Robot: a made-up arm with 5 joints. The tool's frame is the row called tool. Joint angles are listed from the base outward.
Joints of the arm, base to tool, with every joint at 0 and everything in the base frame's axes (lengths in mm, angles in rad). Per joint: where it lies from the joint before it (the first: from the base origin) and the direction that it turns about. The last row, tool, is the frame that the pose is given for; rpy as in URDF.
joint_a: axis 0 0 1 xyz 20.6 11.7 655.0
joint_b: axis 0 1 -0.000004 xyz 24.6 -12.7 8.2
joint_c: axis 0 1 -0.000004 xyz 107.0 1.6 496.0
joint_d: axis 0 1 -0.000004 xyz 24.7 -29.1 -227.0
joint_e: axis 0 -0.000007 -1 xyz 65.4 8.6 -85.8
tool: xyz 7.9 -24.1 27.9 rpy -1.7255 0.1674 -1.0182
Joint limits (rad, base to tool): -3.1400..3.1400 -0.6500..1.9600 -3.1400..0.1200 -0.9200..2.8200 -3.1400..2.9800
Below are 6 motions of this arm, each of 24 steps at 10 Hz.
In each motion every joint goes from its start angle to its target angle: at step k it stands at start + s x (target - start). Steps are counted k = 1, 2, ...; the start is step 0. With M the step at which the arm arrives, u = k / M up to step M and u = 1 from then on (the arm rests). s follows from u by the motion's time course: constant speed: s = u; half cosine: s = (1 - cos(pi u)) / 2; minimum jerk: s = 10 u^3 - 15 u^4 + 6 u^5.
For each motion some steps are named. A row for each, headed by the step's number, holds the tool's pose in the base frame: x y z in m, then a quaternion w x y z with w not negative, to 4 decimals.
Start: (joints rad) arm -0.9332 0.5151 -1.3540 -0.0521 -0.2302
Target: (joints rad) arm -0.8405 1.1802 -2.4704 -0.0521 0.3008
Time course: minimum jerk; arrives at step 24
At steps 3, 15, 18, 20, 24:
3: 0.3634 -0.5391 0.9318 0.4239 -0.4520 0.2715 -0.7364
15: 0.4932 -0.6313 0.8210 0.4197 -0.2665 0.1803 -0.8487
18: 0.5147 -0.6371 0.7866 0.4240 -0.2160 0.1564 -0.8655
20: 0.5219 -0.6375 0.7724 0.4263 -0.1956 0.1469 -0.8709
24: 0.5253 -0.6374 0.7650 0.4276 -0.1848 0.1419 -0.8734

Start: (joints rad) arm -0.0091 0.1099 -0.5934 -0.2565 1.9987
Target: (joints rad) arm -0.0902 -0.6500 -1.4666 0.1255 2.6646
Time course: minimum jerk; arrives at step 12
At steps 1, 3, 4, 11, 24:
1: 0.4016 -0.0206 0.9414 0.3694 0.2454 0.6680 -0.5975
3: 0.3949 -0.0219 0.9838 0.3883 0.3080 0.6506 -0.5754
4: 0.3811 -0.0230 1.0315 0.4079 0.3726 0.6305 -0.5452
11: 0.0470 -0.0046 1.3276 0.5315 0.6969 0.4532 -0.1625
24: 0.0436 -0.0043 1.3286 0.5322 0.6979 0.4519 -0.1594

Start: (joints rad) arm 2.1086 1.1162 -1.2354 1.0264 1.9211
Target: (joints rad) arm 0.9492 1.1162 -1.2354 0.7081 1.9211
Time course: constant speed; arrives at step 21
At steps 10, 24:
10: 0.0593 0.5694 0.4928 0.2966 -0.7108 0.3560 -0.5292
24: 0.3775 0.4571 0.4920 0.1899 -0.5326 0.5845 -0.5820

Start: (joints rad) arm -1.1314 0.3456 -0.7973 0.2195 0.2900
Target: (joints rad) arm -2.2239 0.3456 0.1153 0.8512 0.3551
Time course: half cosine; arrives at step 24
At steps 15, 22, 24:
15: -0.1198 -0.2346 0.7789 0.0885 0.1778 0.9354 -0.2924
22: -0.1322 -0.0998 0.8000 0.0913 0.3655 0.9220 -0.0892
24: -0.1309 -0.0927 0.8022 0.0933 0.3758 0.9187 -0.0773

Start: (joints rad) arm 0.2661 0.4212 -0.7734 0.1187 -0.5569
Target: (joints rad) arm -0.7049 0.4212 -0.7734 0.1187 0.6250
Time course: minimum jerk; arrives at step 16
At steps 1, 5, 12, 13, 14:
1: 0.5374 0.1017 0.8308 0.6840 -0.7227 0.0556 -0.0816
5: 0.5418 0.0076 0.8300 0.6735 -0.6833 0.1949 -0.2039
12: 0.3991 -0.3184 0.8253 0.4130 -0.2919 0.6121 -0.6079
13: 0.3800 -0.3368 0.8249 0.3815 -0.2507 0.6299 -0.6284
14: 0.3682 -0.3472 0.8247 0.3621 -0.2256 0.6393 -0.6398

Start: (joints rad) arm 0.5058 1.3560 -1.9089 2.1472 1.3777
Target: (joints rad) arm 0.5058 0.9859 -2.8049 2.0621 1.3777
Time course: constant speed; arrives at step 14
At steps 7, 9, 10, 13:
7: 0.6744 0.3235 0.6259 0.0503 -0.6398 0.6408 -0.4213
9: 0.6881 0.3311 0.6901 0.1339 -0.5990 0.6533 -0.4433
10: 0.6922 0.3334 0.7235 0.1754 -0.5764 0.6572 -0.4528
13: 0.6925 0.3336 0.8263 0.2968 -0.5010 0.6599 -0.4749

